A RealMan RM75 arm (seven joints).
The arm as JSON. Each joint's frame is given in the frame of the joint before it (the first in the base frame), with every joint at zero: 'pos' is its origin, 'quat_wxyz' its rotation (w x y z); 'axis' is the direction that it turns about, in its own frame. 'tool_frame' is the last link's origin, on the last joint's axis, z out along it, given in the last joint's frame.
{
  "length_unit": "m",
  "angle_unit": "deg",
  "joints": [
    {
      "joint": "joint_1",
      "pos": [
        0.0,
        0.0,
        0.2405
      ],
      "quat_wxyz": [
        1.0,
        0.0,
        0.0,
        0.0
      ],
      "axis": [
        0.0,
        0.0,
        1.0
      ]
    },
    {
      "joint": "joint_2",
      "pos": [
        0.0,
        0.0,
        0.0
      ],
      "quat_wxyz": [
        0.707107,
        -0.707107,
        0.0,
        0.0
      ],
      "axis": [
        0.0,
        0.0,
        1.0
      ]
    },
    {
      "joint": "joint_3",
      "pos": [
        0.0,
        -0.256,
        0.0
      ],
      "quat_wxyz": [
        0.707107,
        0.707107,
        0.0,
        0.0
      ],
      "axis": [
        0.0,
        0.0,
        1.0
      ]
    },
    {
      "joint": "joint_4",
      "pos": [
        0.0,
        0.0,
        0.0
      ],
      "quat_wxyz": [
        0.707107,
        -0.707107,
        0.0,
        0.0
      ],
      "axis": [
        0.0,
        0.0,
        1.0
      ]
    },
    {
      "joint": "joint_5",
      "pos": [
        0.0,
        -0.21,
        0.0
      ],
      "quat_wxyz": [
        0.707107,
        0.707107,
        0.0,
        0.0
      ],
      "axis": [
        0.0,
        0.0,
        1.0
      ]
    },
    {
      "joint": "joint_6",
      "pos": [
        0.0,
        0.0,
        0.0
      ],
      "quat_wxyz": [
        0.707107,
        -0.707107,
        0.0,
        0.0
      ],
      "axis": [
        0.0,
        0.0,
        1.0
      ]
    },
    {
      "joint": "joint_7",
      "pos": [
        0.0,
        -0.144,
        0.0
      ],
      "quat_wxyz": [
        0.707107,
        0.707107,
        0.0,
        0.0
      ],
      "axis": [
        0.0,
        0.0,
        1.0
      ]
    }
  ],
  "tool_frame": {
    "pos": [
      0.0,
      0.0,
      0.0
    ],
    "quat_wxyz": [
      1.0,
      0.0,
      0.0,
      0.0
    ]
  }
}
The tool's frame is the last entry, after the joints.
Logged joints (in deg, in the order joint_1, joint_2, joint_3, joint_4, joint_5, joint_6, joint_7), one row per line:
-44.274, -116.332, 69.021, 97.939, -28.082, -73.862, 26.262
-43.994, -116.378, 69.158, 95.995, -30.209, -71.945, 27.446
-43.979, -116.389, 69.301, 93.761, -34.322, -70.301, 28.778
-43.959, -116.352, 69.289, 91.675, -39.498, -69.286, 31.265
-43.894, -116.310, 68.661, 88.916, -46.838, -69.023, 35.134
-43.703, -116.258, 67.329, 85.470, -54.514, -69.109, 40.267
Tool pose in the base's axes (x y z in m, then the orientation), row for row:
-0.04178, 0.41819, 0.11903, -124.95, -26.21, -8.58
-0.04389, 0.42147, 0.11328, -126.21, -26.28, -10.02
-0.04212, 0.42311, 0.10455, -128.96, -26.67, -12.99
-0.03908, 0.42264, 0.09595, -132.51, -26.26, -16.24
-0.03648, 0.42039, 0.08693, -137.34, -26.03, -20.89
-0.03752, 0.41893, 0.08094, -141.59, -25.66, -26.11
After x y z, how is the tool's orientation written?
As a rotation vector, in degrees.
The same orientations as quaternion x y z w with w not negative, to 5 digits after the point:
-0.87751, -0.18407, -0.06026, 0.43871
-0.88209, -0.18367, -0.07003, 0.42810
-0.89142, -0.18435, -0.08979, 0.40412
-0.90318, -0.17899, -0.11069, 0.37412
-0.91693, -0.17379, -0.13947, 0.33103
-0.92646, -0.16790, -0.17085, 0.29032

